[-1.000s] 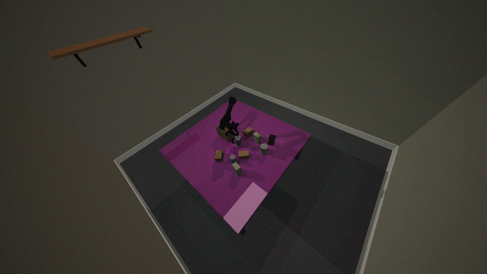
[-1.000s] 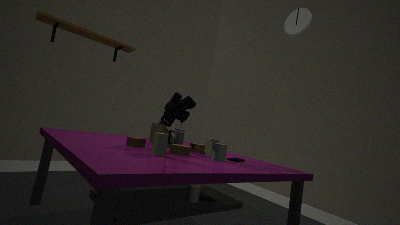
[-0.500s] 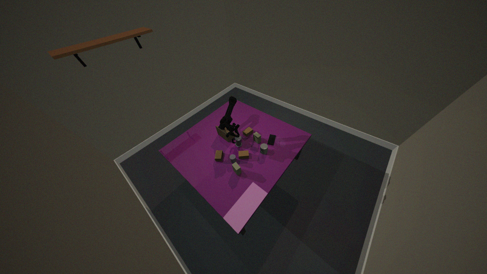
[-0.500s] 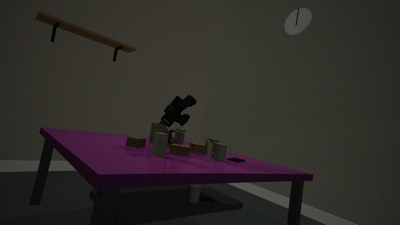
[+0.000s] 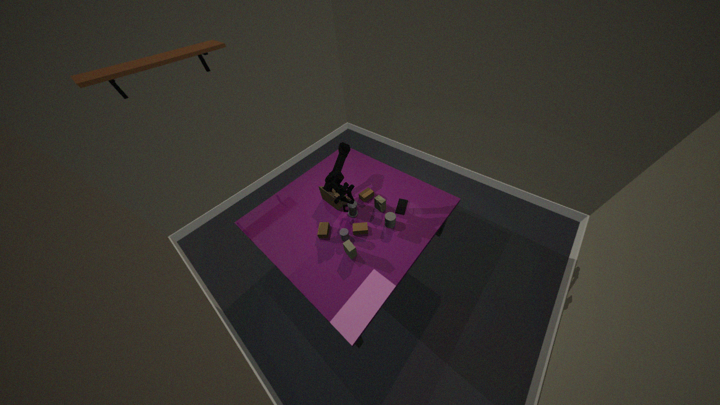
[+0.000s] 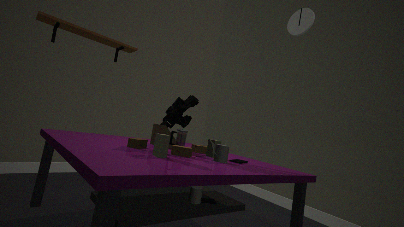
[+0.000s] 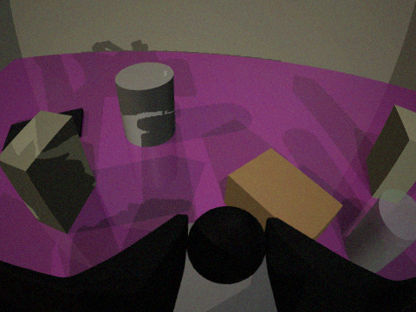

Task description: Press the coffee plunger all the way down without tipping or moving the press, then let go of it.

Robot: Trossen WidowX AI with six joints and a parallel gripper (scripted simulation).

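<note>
The coffee press is 8 cm below my gripper tip and 3 cm behind it.
</note>
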